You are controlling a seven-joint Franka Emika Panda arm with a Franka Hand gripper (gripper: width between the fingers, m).
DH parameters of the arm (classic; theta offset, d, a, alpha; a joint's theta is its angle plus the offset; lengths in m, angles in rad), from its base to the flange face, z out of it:
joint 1: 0 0.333 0 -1.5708
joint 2: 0 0 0 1.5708
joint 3: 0 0.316 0.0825 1.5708
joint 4: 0 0 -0.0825 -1.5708
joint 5: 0 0.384 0 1.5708
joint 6: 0 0 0.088 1.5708
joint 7: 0 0.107 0 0
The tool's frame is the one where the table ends.
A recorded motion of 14 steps. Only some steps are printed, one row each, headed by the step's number.
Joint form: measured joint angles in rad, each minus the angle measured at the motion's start. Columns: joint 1, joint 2, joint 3, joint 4, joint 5, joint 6, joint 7.
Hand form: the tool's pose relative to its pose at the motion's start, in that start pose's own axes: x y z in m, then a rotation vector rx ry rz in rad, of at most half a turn. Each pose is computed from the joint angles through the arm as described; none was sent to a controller.
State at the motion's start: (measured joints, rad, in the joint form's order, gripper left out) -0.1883 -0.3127 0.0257 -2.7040 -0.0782 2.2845 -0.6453
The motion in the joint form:
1: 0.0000 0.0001 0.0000 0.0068 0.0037 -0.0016 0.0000
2: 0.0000 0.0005 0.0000 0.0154 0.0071 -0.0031 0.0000
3: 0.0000 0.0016 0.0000 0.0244 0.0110 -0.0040 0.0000
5: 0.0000 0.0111 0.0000 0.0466 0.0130 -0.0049 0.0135
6: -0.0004 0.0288 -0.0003 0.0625 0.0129 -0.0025 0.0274
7: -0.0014 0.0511 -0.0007 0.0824 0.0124 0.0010 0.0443
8: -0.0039 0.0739 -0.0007 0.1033 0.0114 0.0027 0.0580
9: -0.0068 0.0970 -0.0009 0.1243 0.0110 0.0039 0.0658
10: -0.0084 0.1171 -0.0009 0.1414 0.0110 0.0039 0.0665
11: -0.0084 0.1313 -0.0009 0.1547 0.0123 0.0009 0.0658
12: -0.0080 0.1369 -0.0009 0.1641 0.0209 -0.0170 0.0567
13: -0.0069 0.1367 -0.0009 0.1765 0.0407 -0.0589 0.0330
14: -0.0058 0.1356 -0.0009 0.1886 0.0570 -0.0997 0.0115
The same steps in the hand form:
1: 0.0013 0.0012 -0.0028 -0.0011 0.0055 0.0028
2: 0.0031 0.0029 -0.0062 -0.0033 0.0122 0.0055
3: 0.0049 0.0046 -0.0096 -0.0055 0.0194 0.0084
5: 0.0098 0.0090 -0.0156 -0.0114 0.0296 0.0238
6: 0.0139 0.0127 -0.0158 -0.0111 0.0305 0.0381
7: 0.0188 0.0175 -0.0160 -0.0111 0.0317 0.0557
8: 0.0236 0.0228 -0.0160 -0.0106 0.0316 0.0709
9: 0.0282 0.0283 -0.0156 -0.0094 0.0312 0.0813
10: 0.0322 0.0324 -0.0146 -0.0070 0.0291 0.0832
11: 0.0353 0.0350 -0.0142 -0.0036 0.0268 0.0832
12: 0.0362 0.0355 -0.0143 0.0098 0.0192 0.0793
13: 0.0359 0.0343 -0.0162 0.0392 0.0047 0.0670
14: 0.0355 0.0331 -0.0185 0.0661 -0.0092 0.0540

